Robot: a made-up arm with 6 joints.
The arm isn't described. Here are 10 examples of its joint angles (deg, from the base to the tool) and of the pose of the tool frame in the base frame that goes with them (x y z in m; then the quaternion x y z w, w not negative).
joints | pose
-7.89 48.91 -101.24 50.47 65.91 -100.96 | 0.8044 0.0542 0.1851 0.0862 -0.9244 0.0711 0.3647
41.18 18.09 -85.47 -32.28 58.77 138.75 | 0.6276 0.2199 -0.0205 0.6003 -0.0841 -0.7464 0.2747
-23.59 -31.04 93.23 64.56 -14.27 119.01 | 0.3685 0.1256 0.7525 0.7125 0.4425 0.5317 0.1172
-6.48 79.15 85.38 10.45 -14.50 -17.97 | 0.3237 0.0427 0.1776 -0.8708 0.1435 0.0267 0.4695
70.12 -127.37 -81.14 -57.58 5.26 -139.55 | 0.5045 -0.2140 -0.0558 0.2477 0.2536 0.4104 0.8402
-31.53 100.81 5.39 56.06 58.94 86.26 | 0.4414 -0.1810 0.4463 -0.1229 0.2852 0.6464 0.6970
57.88 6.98 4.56 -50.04 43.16 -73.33 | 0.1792 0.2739 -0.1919 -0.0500 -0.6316 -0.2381 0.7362
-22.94 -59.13 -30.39 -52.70 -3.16 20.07 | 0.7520 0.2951 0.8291 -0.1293 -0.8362 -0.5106 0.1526
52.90 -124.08 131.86 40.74 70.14 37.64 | 0.4306 -0.2695 0.1191 -0.8954 -0.0276 0.1506 0.4181
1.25 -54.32 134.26 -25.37 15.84 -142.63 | 0.3868 0.1494 0.6677 -0.4744 0.1424 -0.3873 0.7776
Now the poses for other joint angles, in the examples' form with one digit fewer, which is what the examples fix.
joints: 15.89 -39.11 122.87 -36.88 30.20 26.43
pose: 0.346 0.165 0.572 0.573 -0.057 0.301 0.760
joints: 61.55 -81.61 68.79 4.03 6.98 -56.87
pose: 0.485 0.199 0.430 0.101 0.433 -0.333 0.831
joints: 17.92 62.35 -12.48 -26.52 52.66 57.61
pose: 0.586 -0.172 -0.015 -0.159 -0.123 0.978 0.059
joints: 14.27 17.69 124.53 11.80 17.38 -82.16
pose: 0.401 0.347 0.425 -0.655 0.336 0.017 0.677
